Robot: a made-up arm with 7 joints. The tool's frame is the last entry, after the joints.
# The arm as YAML. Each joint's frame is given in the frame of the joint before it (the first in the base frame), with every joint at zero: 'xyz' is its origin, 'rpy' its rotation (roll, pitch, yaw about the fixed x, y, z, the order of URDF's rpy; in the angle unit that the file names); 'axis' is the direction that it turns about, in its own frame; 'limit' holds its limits. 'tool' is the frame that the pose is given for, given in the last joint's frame.
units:
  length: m
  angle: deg
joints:
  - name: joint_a
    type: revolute
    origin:
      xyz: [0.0, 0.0, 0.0]
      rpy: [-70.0, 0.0, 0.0]
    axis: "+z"
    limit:
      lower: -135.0
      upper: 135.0
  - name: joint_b
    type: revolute
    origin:
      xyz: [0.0, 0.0, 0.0]
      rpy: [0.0, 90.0, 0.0]
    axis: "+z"
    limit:
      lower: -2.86
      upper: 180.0
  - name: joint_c
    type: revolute
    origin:
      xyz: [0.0, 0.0, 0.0]
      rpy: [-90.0, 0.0, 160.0]
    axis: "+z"
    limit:
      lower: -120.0
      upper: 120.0
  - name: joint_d
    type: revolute
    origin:
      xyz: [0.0, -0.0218, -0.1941]
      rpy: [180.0, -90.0, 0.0]
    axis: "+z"
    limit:
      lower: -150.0
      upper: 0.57
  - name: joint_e
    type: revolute
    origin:
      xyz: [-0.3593, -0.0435, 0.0]
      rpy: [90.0, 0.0, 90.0]
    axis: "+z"
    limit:
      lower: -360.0
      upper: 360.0
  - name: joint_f
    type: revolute
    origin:
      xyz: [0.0, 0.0, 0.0]
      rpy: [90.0, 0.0, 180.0]
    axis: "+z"
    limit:
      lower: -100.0
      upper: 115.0
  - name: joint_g
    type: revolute
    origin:
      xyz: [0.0, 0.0, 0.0]
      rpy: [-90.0, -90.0, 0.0]
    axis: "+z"
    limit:
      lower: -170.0
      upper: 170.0
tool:
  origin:
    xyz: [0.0, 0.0, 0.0]
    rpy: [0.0, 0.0, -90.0]
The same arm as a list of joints. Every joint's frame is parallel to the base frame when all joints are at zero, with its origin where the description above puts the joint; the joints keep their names.
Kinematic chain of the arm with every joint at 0, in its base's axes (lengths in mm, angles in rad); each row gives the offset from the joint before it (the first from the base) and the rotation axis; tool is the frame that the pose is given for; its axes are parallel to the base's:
joint_a: xyz 0 0 0 axis 0 0.9397 0.342
joint_b: xyz 0 0 0 axis +x
joint_c: xyz 0 0 0 axis +z
joint_d: xyz 21.8 0 -194.1 axis +y
joint_e: xyz -43.5 0 -359.3 axis +z
joint_f: xyz 0 0 0 axis +y
joint_g: xyz 0 0 0 axis +z
tool: xyz 0 0 0
Joint limits (rad, base to tool): -2.3562..2.3562 -0.0499..3.1416 -2.0944..2.0944 -2.618..0.0099 -6.2832..6.2832 -1.7453..2.0071 -2.9671..2.9671

